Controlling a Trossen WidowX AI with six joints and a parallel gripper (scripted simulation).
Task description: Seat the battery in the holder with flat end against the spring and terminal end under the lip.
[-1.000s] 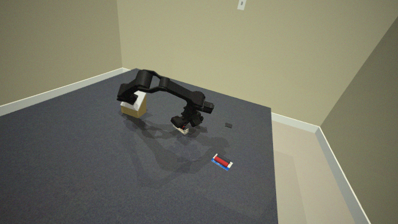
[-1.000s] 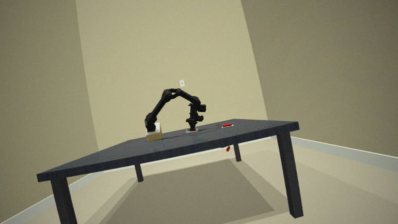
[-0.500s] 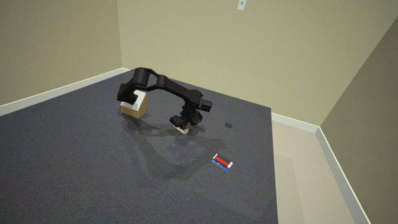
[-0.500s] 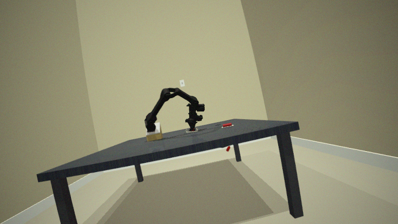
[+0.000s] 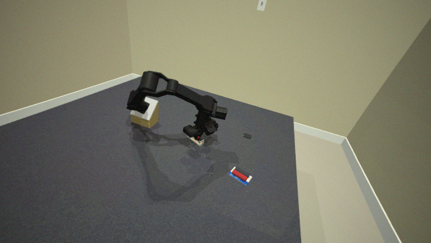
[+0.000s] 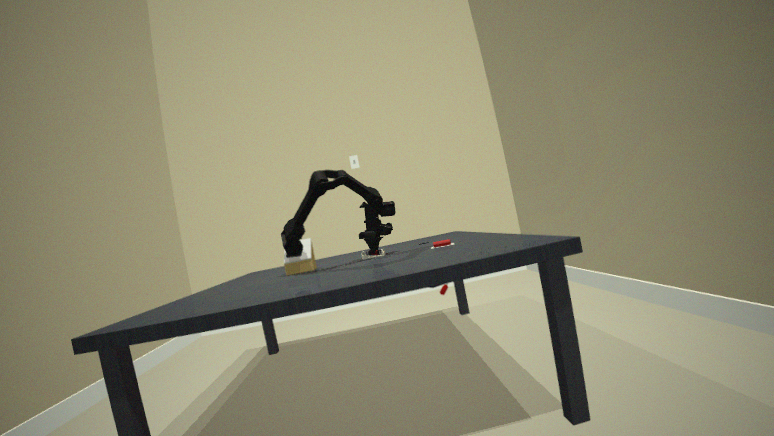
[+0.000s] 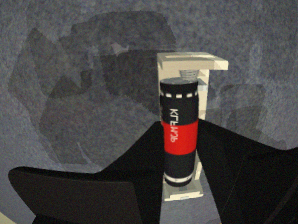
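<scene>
My gripper tip is 1 cm below the battery. The rest, counted from my gripper tip: black piece: 23 cm ahead, 21 cm to the left, 1 cm below; screwdriver: 27 cm ahead, 20 cm below, 1 cm to the left.
</scene>
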